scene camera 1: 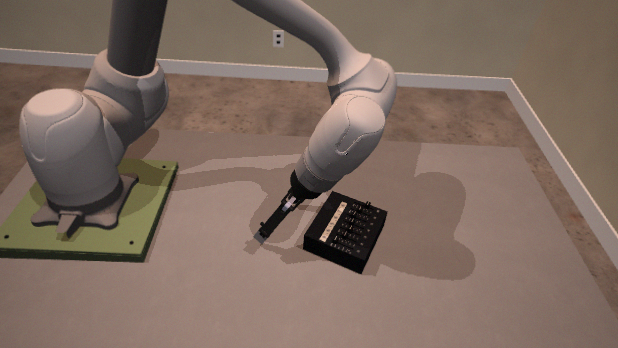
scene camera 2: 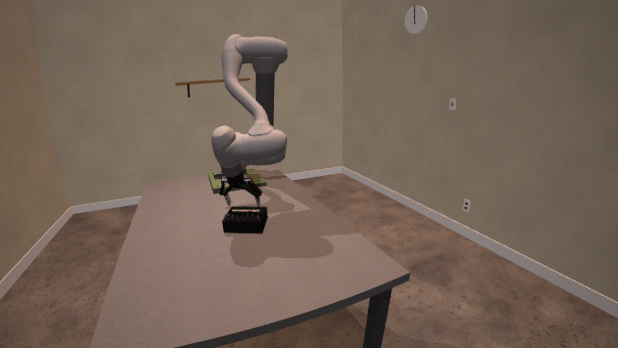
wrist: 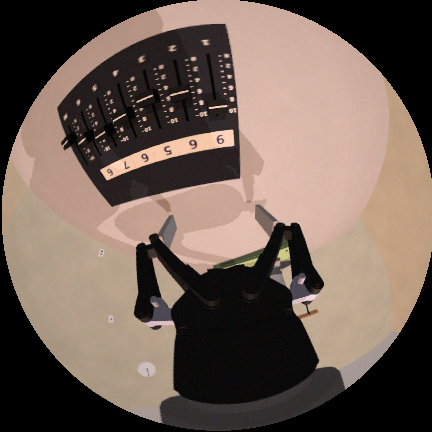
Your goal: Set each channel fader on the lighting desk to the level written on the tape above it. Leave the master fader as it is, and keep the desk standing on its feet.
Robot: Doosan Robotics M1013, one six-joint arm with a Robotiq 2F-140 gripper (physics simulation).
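Where they show: gripper, fingertip midpoint: (scene camera 2: 244,204) (wrist: 215,216); arm's base at its link origin: (scene camera 1: 89,199).
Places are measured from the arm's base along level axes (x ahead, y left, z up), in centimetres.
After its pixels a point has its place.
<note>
The black lighting desk (scene camera 1: 332,250) {x 57.9, y -13.4, z 1.4 cm} (scene camera 2: 244,226) {x 68.5, y -8.3, z 0.3 cm} (wrist: 200,167) {x 54.8, y -7.8, z 2.5 cm} sits upright on the table; its feet are hidden. Its pale tape strip (scene camera 1: 332,222) {x 58.1, y -6.3, z 2.6 cm} (scene camera 2: 245,210) {x 58.6, y -5.4, z 2.6 cm} (wrist: 168,150) {x 57.9, y -6.8, z 2.6 cm} carries digits, upside down in the wrist view. There, the channel 1 fader (wrist: 217,106) {x 58.5, y -11.8, z 3.9 cm} is near the 10 end of its slot. The channel 2 fader (wrist: 180,93) {x 60.6, y -10.5, z 3.8 cm} and channel 3 fader (wrist: 146,97) {x 61.9, y -8.8, z 3.9 cm} are around mid-slot. The remaining channel faders are closely spaced; their levels are hard to read. The master fader (wrist: 67,141) {x 66.3, y -1.4, z 3.8 cm} is at the far left. My gripper (scene camera 2: 243,202) {x 44.9, y -3.3, z -0.4 cm} (wrist: 215,216) {x 44.9, y -3.3, z -0.4 cm} is open and empty, beyond the desk's tape side, apart from it.
The desk stands on the grey table (scene camera 1: 200,305) {x 30.9, y -25.2, z -3.0 cm} (scene camera 2: 175,295) {x 97.8, y -36.7, z -3.0 cm} (wrist: 310,125) {x 50.3, y -23.5, z -3.0 cm}. The arm's green base plate (scene camera 1: 135,235) {x 14.0, y -10.3, z 0.1 cm} (scene camera 2: 216,186) {x 13.8, y -13.0, z 0.1 cm} (wrist: 252,257) {x 16.8, y -0.7, z -0.8 cm} lies beyond the gripper. The forearm hangs over the table close to the desk, and arm shadows fall around it.
</note>
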